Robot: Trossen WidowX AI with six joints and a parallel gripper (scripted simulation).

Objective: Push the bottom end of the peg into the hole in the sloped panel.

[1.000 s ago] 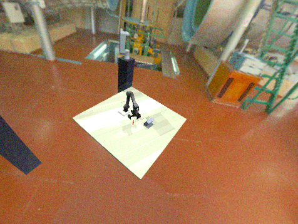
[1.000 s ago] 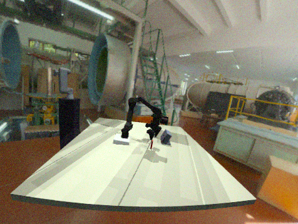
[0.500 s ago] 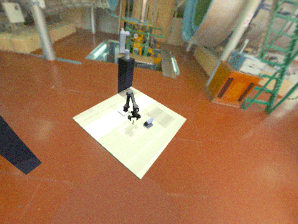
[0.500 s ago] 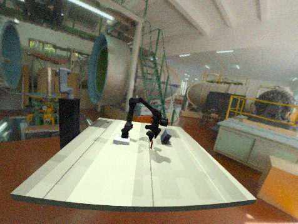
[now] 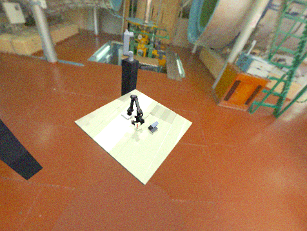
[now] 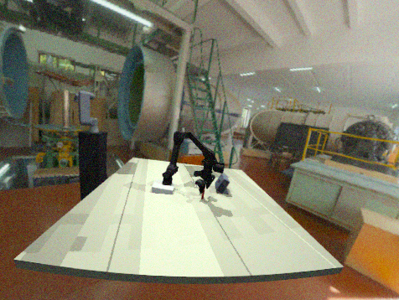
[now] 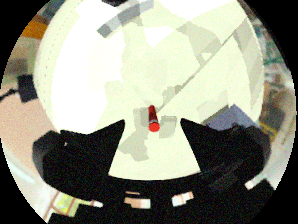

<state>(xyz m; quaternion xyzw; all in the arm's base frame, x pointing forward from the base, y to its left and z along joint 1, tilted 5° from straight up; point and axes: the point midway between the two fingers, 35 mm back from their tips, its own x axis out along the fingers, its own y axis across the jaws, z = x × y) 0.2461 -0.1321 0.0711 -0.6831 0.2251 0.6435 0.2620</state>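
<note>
The red peg is right at my gripper tip. Round my gripper tip: sloped panel: 19 cm ahead, 15 cm to the left.
</note>
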